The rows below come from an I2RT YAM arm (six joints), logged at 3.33 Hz.
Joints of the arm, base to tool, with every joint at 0 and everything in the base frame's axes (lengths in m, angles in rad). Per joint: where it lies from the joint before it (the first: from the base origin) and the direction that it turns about. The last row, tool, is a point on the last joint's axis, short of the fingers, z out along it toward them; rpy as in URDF.
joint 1: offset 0 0 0.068 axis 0 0 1
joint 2: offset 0.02 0.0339 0.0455 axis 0 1 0
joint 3: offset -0.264 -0.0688 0 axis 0 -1 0
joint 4: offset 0.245 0.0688 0.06 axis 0 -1 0
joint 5: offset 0.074 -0.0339 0.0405 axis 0 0 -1
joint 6: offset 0.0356 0 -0.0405 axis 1 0 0
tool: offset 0 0 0 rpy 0 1.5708 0
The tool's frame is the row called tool.
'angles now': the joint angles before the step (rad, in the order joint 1, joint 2, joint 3, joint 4, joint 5, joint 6). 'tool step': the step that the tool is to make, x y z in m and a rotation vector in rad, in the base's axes. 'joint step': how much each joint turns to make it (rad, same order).
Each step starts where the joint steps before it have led.
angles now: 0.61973, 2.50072, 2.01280, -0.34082, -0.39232, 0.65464
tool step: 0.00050, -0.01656, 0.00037, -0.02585, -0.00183, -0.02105
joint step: -0.02468, -0.03864, -0.06361, 0.00460, 0.01415, -0.01897
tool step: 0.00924, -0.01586, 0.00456, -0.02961, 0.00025, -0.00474
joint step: -0.03407, -0.00268, 0.02277, -0.05707, -0.00025, -0.04123
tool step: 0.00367, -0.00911, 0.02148, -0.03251, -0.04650, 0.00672
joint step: -0.01647, -0.03296, 0.02739, -0.05740, 0.02534, -0.05469
